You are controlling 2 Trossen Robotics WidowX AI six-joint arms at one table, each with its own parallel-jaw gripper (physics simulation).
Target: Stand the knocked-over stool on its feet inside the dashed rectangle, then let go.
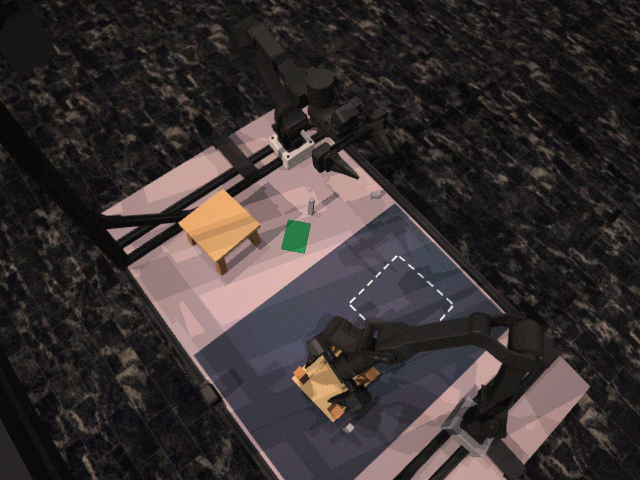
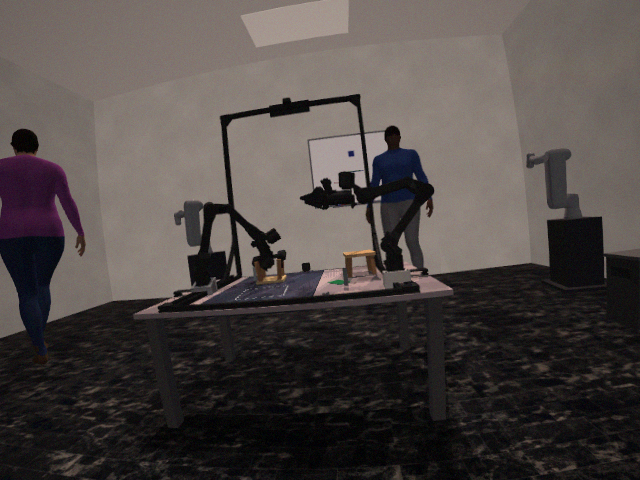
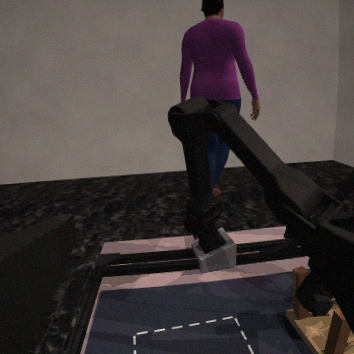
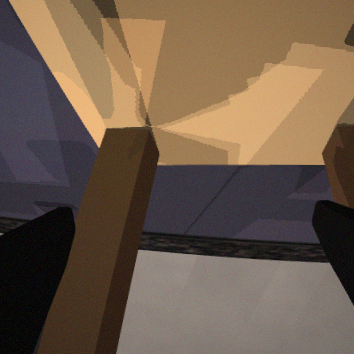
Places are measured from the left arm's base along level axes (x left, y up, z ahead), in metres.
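Pixels of known places: left gripper, fingertip midpoint: (image 1: pixel 375 166) (image 2: pixel 302 200) (image 3: pixel 197 231); right gripper, fingertip midpoint: (image 1: pixel 317 384) (image 2: pixel 275 269) (image 4: pixel 196 215); left arm's base, link origin: (image 1: pixel 291 140) (image 2: pixel 395 270); right arm's base, link origin: (image 1: pixel 475 425) (image 2: pixel 203 282) (image 3: pixel 211 242).
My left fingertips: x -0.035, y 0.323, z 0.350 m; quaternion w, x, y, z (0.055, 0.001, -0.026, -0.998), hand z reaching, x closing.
Note:
For each thing: its top centre in the pictures, then the offset to it from my left fingertips. "*": a spot on its surface instead. Level surfaces: height alone.
- knocked-over stool, top centre: (image 3: pixel 348 280) (image 1: pixel 336 372) (image 2: pixel 269 258) dx -0.276, dy -0.258, dz +0.266 m
- dark mat, surface height: dy -0.377 m
- leg, surface spot: (image 4: pixel 105 228) * dx -0.327, dy -0.314, dz +0.222 m
- second stool, top centre: (image 1: pixel 219 223) (image 2: pixel 358 252) dx -0.292, dy -0.268, dz -0.206 m
- green card, top centre: (image 1: pixel 296 236) dx -0.121, dy -0.379, dz -0.106 m
The knocked-over stool (image 1: pixel 318 381) (image 2: pixel 270 279) (image 3: pixel 316 328) (image 4: pixel 211 88) lies upside down on the dark mat (image 1: pixel 270 324), its brown legs pointing up. It is outside the dashed rectangle (image 1: pixel 375 278) (image 3: pixel 182 326), nearer the table's front. My right gripper (image 1: pixel 337 373) (image 2: pixel 268 259) (image 4: pixel 196 215) is open and low over the stool, and one leg (image 4: pixel 105 228) stands between its spread fingers without being clamped. My left gripper (image 1: pixel 337 162) (image 2: pixel 309 197) is open and empty, high above the far end of the table.
A second stool (image 1: pixel 218 224) (image 2: pixel 360 254) stands upright on the pale part of the table. A green card (image 1: pixel 295 236) lies beside it. Small grey parts (image 1: pixel 310 206) lie near the left arm's base. A person in blue (image 2: pixel 396 190) and one in purple (image 3: pixel 214 60) are in the room.

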